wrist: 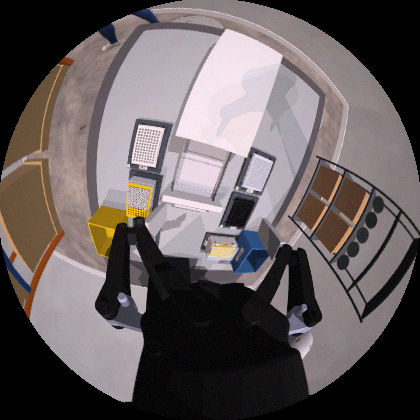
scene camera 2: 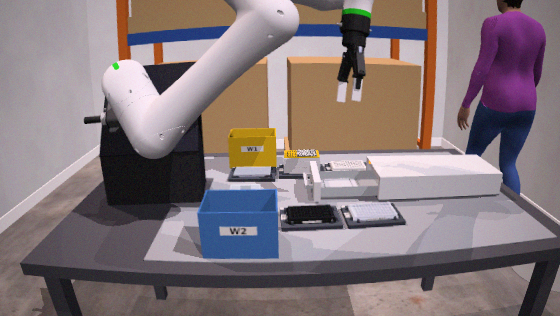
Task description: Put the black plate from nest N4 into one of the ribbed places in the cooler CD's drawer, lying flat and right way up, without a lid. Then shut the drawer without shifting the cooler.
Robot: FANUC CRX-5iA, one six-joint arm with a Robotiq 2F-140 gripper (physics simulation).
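Places are measured from the arm's base along level axes (x ahead, y left, z up), in metres.
Pixels of known places: gripper, fingertip midpoint: (wrist: pixel 214 218) (scene camera 2: pixel 347 101).
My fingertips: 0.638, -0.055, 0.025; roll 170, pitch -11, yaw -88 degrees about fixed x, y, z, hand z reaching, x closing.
Behind a point stands the place of what it marks, as x, y, z.
The black plate (scene camera 2: pixel 310 214) {0.481, -0.264, -0.239} (wrist: pixel 240 211) {0.496, -0.245, -0.243} lies flat in a dark nest (scene camera 2: pixel 312 226) {0.478, -0.305, -0.255} on the table, beside the drawer. No lid can be made out on it. The white cooler (scene camera 2: pixel 435 176) {0.892, -0.198, -0.185} (wrist: pixel 230 95) {0.876, -0.091, -0.182} has its drawer (scene camera 2: pixel 315 181) {0.520, -0.140, -0.195} (wrist: pixel 192 202) {0.542, -0.048, -0.195} pulled out. The drawer's pale inside shows from above in the wrist view, with lines across it; single ribs are too small to tell. My gripper (scene camera 2: pixel 349 95) {0.638, -0.055, 0.025} (wrist: pixel 214 218) {0.638, -0.055, 0.025} is open and empty. It hangs high above the table, well clear of the plate and the drawer, with its fingers pointing down.
A white plate (scene camera 2: pixel 372 212) {0.652, -0.283, -0.241} (wrist: pixel 258 171) {0.667, -0.265, -0.243} sits next to the black one. Blue bin W2 (scene camera 2: pixel 237 245) {0.282, -0.418, -0.229} (wrist: pixel 250 252) {0.232, -0.407, -0.256} and yellow bin W1 (scene camera 2: pixel 252 157) {0.355, 0.214, -0.224} (wrist: pixel 100 230) {0.357, 0.344, -0.219} stand nearby. A yellow-topped rack (scene camera 2: pixel 301 153) {0.526, 0.130, -0.192} (wrist: pixel 139 197) {0.548, 0.120, -0.189} and another white plate (scene camera 2: pixel 346 164) {0.693, 0.119, -0.240} (wrist: pixel 148 145) {0.700, 0.110, -0.240} are behind the drawer. A person (scene camera 2: pixel 510 65) stands beyond the table.
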